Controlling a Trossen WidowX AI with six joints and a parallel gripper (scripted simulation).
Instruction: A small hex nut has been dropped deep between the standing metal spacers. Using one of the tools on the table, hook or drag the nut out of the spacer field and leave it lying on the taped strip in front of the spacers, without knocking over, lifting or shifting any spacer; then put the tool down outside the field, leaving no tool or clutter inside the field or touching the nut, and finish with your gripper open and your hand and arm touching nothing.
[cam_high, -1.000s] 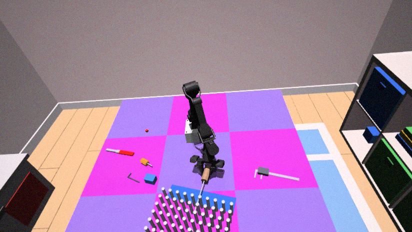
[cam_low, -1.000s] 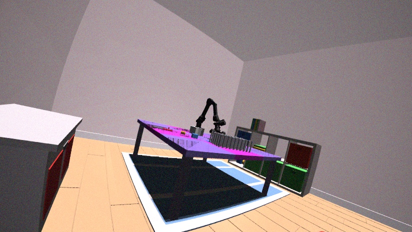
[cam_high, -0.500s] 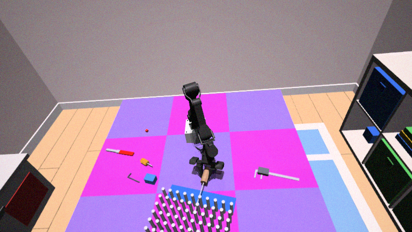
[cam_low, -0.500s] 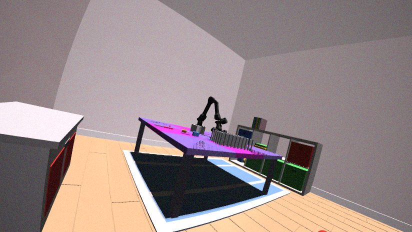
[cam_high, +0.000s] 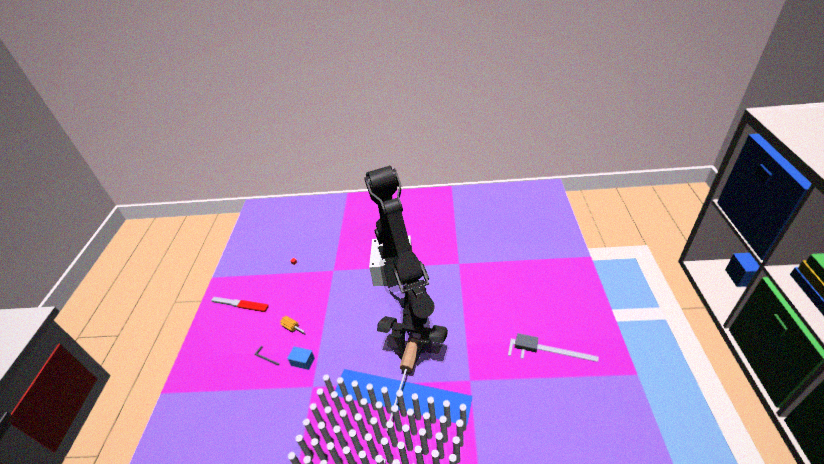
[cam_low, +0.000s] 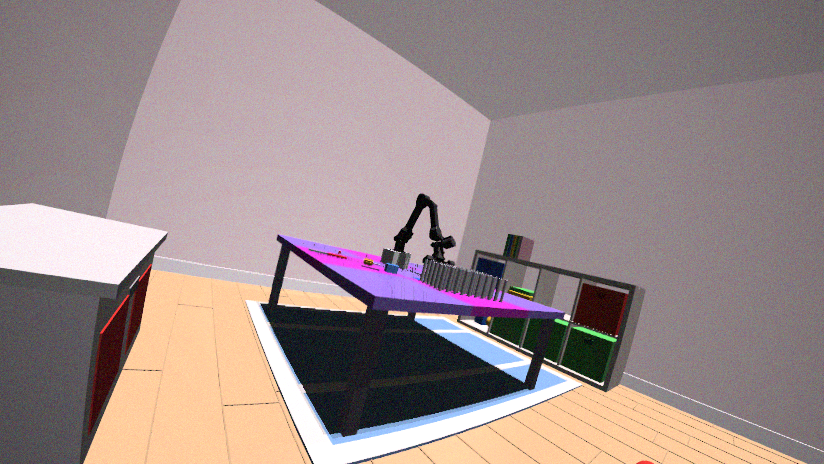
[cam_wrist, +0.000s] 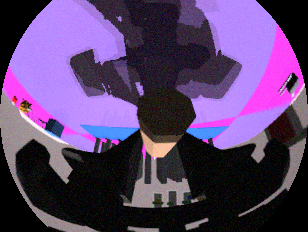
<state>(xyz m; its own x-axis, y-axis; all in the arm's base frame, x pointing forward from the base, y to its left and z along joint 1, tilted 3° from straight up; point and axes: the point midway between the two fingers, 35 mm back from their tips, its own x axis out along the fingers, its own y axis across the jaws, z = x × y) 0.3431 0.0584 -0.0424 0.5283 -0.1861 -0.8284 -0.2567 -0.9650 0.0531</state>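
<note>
Right now the blue taped strip is 90 mm ahead of my gripper tip, 30 mm below it and 20 mm to the right of it. Round my gripper tip: small screwdriver 370 mm to the right, 140 mm behind, 20 mm below; hook tool 90 mm ahead, 20 mm to the right; blue cube 310 mm to the right, 20 mm behind, 10 mm below.
</note>
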